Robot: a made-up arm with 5 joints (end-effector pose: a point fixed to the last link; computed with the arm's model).
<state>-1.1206 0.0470 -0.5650 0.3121 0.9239</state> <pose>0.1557 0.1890 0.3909 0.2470 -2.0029 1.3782</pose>
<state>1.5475 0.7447 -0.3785 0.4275 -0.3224</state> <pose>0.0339 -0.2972 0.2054 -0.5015 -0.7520 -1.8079</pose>
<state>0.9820 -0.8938 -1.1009 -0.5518 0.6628</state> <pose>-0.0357 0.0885 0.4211 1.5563 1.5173 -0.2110</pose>
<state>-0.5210 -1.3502 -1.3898 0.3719 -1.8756</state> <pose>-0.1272 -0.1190 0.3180 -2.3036 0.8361 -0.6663</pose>
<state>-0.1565 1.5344 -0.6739 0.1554 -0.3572</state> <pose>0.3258 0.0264 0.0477 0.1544 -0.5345 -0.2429</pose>
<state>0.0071 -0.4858 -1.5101 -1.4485 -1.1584</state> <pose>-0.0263 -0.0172 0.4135 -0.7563 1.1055 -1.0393</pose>
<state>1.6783 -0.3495 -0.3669 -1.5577 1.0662</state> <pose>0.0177 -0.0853 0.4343 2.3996 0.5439 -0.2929</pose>
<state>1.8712 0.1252 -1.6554 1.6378 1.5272</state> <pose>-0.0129 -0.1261 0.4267 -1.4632 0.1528 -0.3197</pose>
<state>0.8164 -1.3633 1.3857 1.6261 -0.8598</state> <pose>0.0491 -0.0306 0.2152 -0.0041 0.0881 -1.7239</pose>
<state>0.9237 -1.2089 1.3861 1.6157 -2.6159</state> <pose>0.0487 -0.0346 0.2183 0.2343 -0.1975 2.6802</pose>
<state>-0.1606 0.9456 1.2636 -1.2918 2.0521</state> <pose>0.1881 0.0053 0.1222 -0.6335 -0.4810 2.0725</pose>
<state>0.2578 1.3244 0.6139 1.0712 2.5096</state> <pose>0.1545 -0.0473 0.0814 1.6767 0.3599 1.7462</pose>
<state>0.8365 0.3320 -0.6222 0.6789 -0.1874</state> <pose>0.2083 -0.2077 0.3294 -0.3651 -1.1795 -0.9401</pose>
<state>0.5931 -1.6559 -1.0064 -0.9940 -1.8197</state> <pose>-0.1511 0.1106 0.2392 -0.8009 1.0811 -2.1745</pose>
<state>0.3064 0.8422 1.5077 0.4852 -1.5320</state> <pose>0.1014 -0.0365 0.1638 -0.8601 1.1621 -1.5982</pose>
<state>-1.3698 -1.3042 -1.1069 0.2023 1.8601</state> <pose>0.0256 -0.1826 0.3585 -0.6508 -2.8992 -0.9812</pose>
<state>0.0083 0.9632 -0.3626 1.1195 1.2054</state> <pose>0.3125 -0.0199 0.1443 0.0868 0.1318 1.1462</pose>
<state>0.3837 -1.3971 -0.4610 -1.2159 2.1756</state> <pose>-0.1057 0.0416 0.3524 1.7255 0.5632 1.2983</pose>
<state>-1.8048 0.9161 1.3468 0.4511 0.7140</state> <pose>0.0437 0.0805 0.1439 -0.7836 1.2232 2.1323</pose>
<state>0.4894 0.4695 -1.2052 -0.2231 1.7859</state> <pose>0.2491 -0.1289 0.4039 -2.3359 -1.1500 0.4805</pose>
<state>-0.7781 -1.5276 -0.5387 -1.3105 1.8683</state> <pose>-0.0718 -0.1397 0.3141 0.8563 1.4928 2.1019</pose>
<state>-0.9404 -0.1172 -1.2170 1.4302 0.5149</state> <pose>0.1328 0.0907 0.4335 0.3715 -1.5375 1.1263</pose>
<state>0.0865 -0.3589 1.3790 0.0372 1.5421</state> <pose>0.1535 -0.0272 0.2074 -0.3960 -0.3924 1.3737</pose>
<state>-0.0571 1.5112 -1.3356 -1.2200 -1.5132</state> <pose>0.3604 0.0003 0.1806 1.9646 -1.8721 -0.4997</pose>
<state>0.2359 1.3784 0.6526 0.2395 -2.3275</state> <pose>0.1591 -0.0457 0.0534 -0.8205 0.4489 -2.4740</pose>
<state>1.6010 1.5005 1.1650 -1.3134 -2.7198</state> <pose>0.0239 -0.1018 0.0737 -0.1410 0.2135 1.9050</pose>
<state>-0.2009 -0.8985 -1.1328 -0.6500 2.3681</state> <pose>-0.0741 -0.0423 0.4145 2.1157 1.1877 1.4331</pose>
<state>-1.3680 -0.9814 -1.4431 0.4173 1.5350</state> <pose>0.0321 -0.1491 0.3972 0.1779 3.0028 0.6601</pose>
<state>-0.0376 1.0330 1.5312 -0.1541 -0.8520</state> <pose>0.1132 -0.0151 0.1422 -0.3909 0.7712 -0.8106</pose>
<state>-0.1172 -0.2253 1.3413 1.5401 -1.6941</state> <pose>0.1150 -0.0095 0.2183 -0.9641 0.7190 -1.4484</pose>
